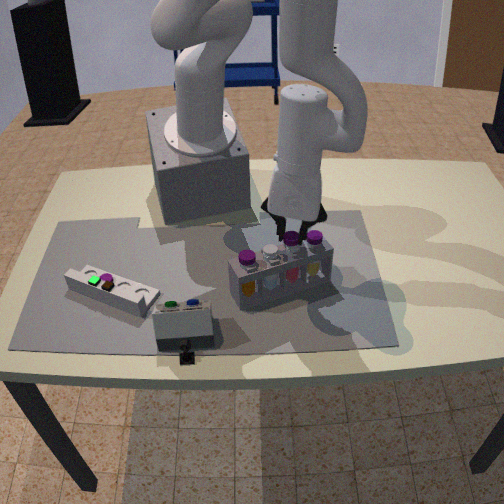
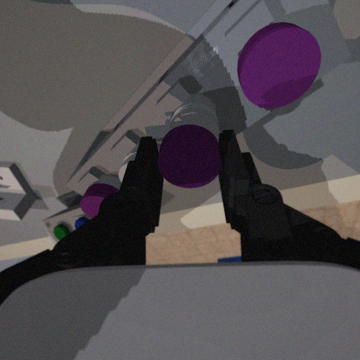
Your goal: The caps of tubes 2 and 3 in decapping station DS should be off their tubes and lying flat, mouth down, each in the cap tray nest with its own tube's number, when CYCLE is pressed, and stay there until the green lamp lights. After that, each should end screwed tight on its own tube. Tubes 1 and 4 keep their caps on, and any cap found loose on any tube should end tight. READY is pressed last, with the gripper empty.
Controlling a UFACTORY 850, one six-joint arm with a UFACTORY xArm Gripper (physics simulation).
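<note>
My gripper (image 1: 292,240) (image 2: 188,155) is shut on a purple cap (image 1: 291,236) (image 2: 189,162), held at the mouth of the red-filled tube (image 1: 292,273), third from the left; whether it is seated is unclear. The decapping station (image 1: 267,296) holds four tubes. The orange-filled tube (image 1: 248,288) and the yellow-filled tube (image 1: 313,269) wear purple caps. The pale blue-filled tube (image 1: 271,282), second from left, is uncapped. A purple cap (image 1: 106,277) lies in the cap tray (image 1: 107,298), second nest from left. A bright green lamp (image 1: 94,280) and a dark amber one (image 1: 107,285) show there. Numbers are unreadable.
A control box (image 1: 183,322) with a green button (image 1: 171,303) (image 2: 61,231) and a blue button (image 1: 193,302) (image 2: 81,223) stands between tray and station, nearer the front edge. A small black item (image 1: 186,357) is before it. The robot base (image 1: 202,185) stands behind the grey mat (image 1: 165,255).
</note>
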